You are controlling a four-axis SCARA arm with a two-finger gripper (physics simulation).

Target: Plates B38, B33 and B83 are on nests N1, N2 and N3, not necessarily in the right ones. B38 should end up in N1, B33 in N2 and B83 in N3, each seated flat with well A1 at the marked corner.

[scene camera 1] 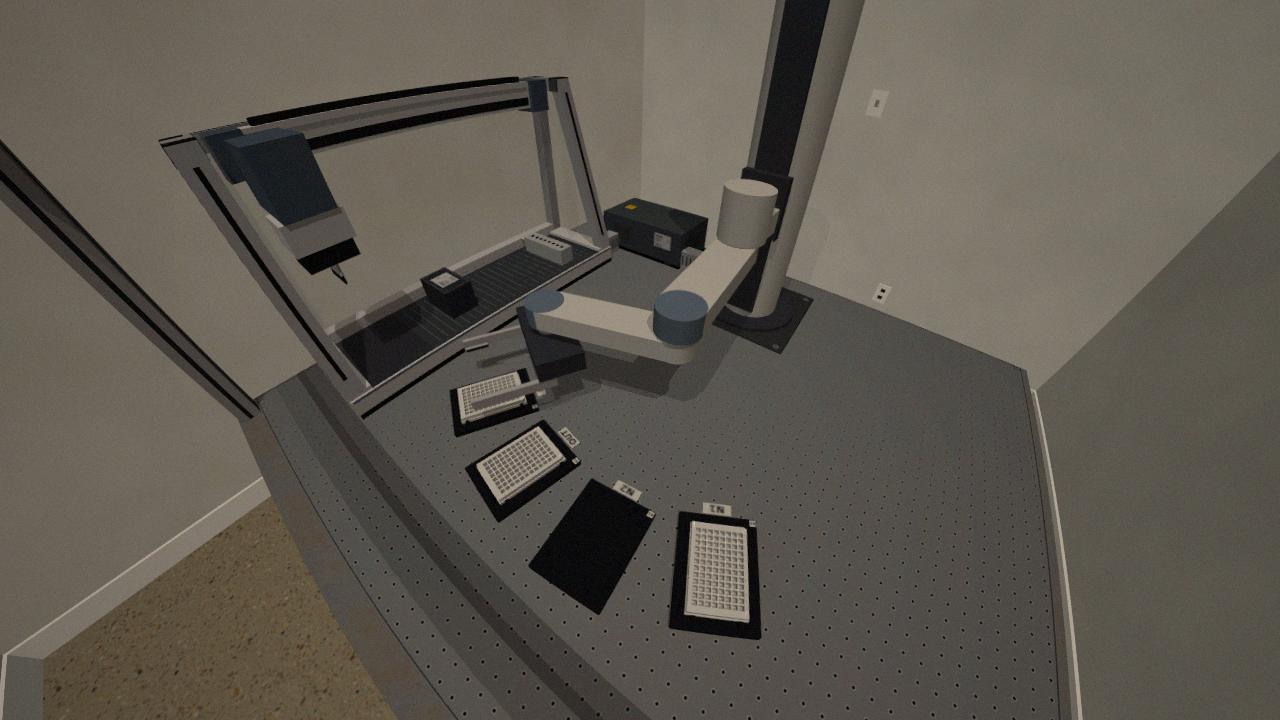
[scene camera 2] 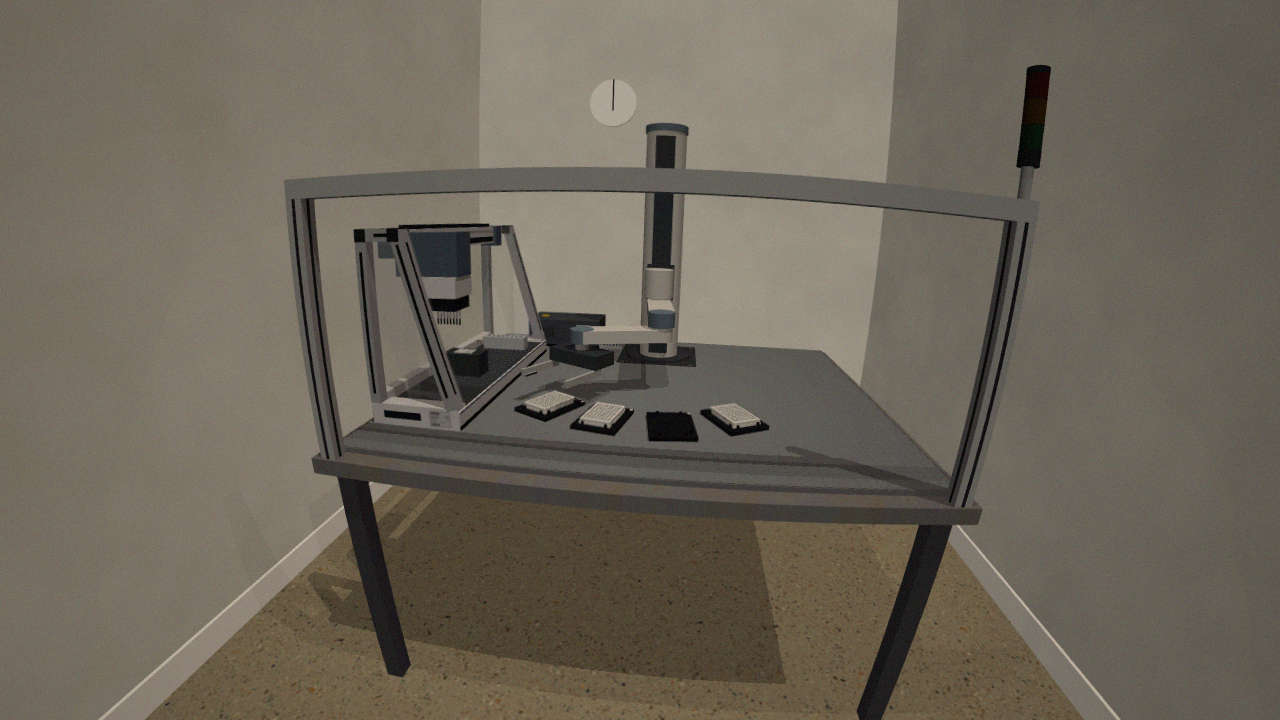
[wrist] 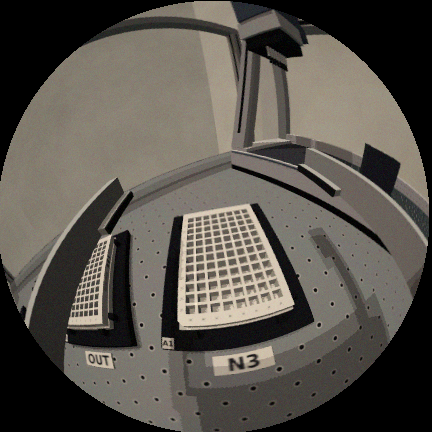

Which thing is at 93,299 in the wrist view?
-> A plate B83.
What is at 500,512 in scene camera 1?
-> A black out nest.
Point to a nest N2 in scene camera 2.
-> At 673,426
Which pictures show the plate B38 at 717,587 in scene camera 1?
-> Scene camera 1 and scene camera 2 only.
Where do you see a plate B38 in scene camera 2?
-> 733,414
